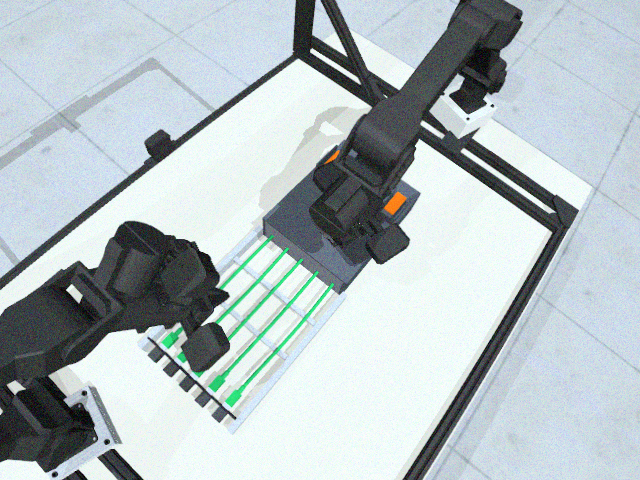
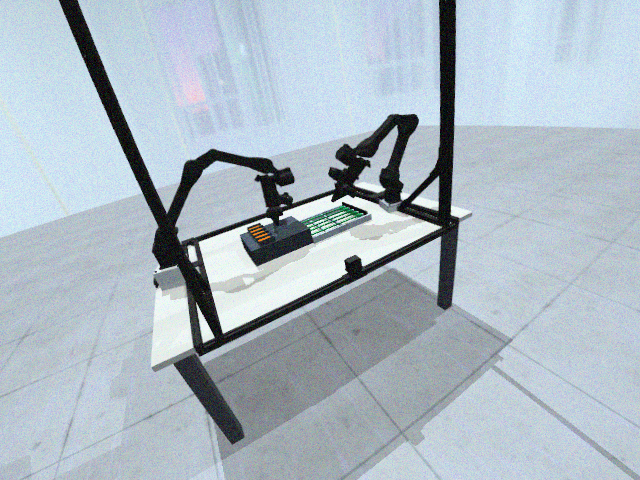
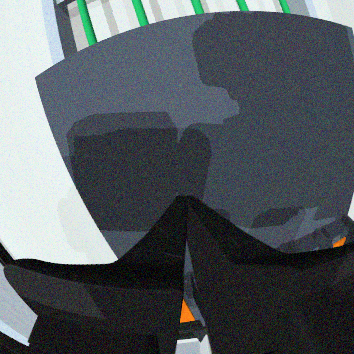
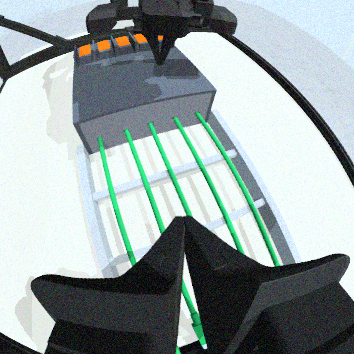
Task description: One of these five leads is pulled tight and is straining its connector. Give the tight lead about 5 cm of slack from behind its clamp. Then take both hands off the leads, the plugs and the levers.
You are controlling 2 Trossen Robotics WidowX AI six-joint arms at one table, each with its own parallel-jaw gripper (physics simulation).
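Places are measured from the left arm's base along level axes (x ahead, y left, z up), in centimetres.
Where they show: left gripper, fingertip midpoint: [image 2: 277, 225] [image 3: 183, 203] [image 4: 159, 63]; right gripper, fingertip midpoint: [image 1: 227, 296] [image 2: 331, 201] [image 4: 182, 222]; left arm's base, link origin: [image 1: 467, 100] [image 2: 170, 263]; right arm's base, link origin: [image 1: 70, 432] [image 2: 393, 200].
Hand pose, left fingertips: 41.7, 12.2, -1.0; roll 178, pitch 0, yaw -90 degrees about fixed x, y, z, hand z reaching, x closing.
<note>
Each offset is from my left fingertips to the top centre of the thing, as dx, dy, dz. "spot": to the spot under its first point. Level surfaces: height alone.
Several green leads [image 1: 312, 276] [image 3: 86, 20] [image 4: 101, 145] run from a dark housing @[-2.2, -5.0, +2.2] [image 1: 294, 211] [image 2: 284, 248] [image 3: 280, 100] [image 4: 130, 95] across a pale frame to green plugs @[spot: +32.3, +9.0, -3.6] [image 1: 217, 382] [image 4: 199, 335]. Which lead is tight cannot be told. Orange levers [image 1: 394, 204] [image 2: 259, 232] [image 4: 103, 45] sit at the housing's far end from the leads. My left gripper [image 2: 277, 222] [image 3: 183, 203] [image 4: 159, 63] is shut and empty, pointing down over the housing top beside the levers; contact cannot be told. My right gripper [image 1: 225, 295] [image 2: 334, 199] [image 4: 182, 222] is shut and empty, raised above the leads, hiding parts of some leads and plugs.
The pale frame [image 1: 286, 359] [image 4: 89, 200] has side rails and crossbars around the leads. A dark bar @[spot: +35.2, +7.0, -2.1] [image 1: 193, 380] crosses its plug end, with dark blocks beyond. Black rails [image 1: 516, 289] [image 2: 289, 315] edge the white table @[dz -6.6] [image 1: 413, 330]. A small dark block @[spot: +20.3, -36.1, -1.8] [image 1: 159, 144] [image 2: 353, 264] is on one rail.
</note>
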